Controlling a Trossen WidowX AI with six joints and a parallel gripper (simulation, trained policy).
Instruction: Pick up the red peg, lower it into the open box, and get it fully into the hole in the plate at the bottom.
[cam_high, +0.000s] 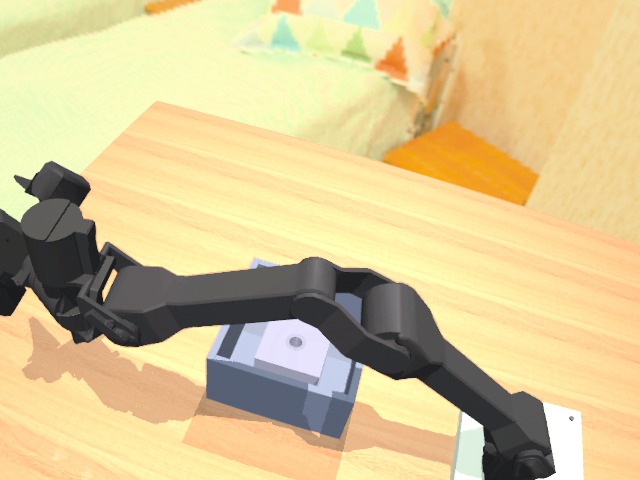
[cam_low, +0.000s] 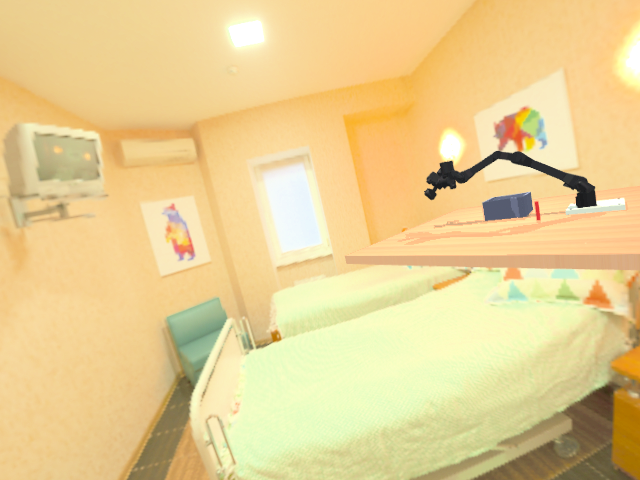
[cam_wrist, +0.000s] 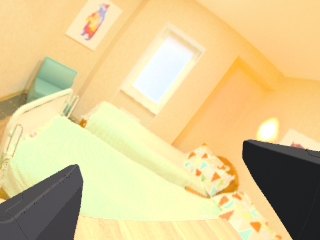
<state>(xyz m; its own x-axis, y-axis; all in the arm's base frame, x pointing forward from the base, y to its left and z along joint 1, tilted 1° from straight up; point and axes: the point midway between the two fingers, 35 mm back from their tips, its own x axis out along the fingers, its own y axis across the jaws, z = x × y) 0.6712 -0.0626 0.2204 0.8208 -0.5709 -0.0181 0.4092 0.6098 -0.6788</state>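
The red peg lies 52 cm behind my gripper tip, 18 cm to the left of it and 20 cm below it. Also, from my gripper tip: blue-grey box 39 cm behind, 4 cm to the right, 21 cm below; pale plate 39 cm behind, 4 cm to the right, 19 cm below.
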